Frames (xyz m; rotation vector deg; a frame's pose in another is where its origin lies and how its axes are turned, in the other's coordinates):
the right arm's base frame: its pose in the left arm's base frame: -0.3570 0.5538 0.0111 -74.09 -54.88 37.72
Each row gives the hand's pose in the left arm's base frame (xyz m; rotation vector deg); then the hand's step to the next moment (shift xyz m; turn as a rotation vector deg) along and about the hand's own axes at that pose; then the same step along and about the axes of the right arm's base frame.
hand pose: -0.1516 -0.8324 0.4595 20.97 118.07 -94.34
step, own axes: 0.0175 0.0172 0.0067 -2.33 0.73 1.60
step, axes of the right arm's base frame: -0.0110 0.0228 0.0027 0.34 -0.26 -2.89
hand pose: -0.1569 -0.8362 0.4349 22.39 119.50 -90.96
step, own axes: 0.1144 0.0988 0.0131 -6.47 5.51 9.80
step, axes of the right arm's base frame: -0.0452 0.1385 0.0423 -2.07 2.66 -12.53
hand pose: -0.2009 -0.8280 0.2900 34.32 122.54 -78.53
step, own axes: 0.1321 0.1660 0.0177 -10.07 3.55 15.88
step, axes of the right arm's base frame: 0.0090 0.2112 0.0248 -6.10 0.21 -18.14
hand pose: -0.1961 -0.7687 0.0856 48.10 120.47 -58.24
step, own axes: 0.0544 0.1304 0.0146 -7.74 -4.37 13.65
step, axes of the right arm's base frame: 0.0691 0.1205 -0.0299 -10.63 -3.42 -11.86
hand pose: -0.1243 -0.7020 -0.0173 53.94 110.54 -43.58
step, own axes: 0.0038 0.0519 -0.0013 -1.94 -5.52 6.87
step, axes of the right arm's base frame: 0.0430 0.0203 -0.0213 -8.24 -1.13 -3.49
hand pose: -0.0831 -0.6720 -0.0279 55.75 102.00 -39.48
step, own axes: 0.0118 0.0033 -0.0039 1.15 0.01 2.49
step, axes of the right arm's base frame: 0.0044 0.0107 0.0056 -1.36 1.76 -1.60
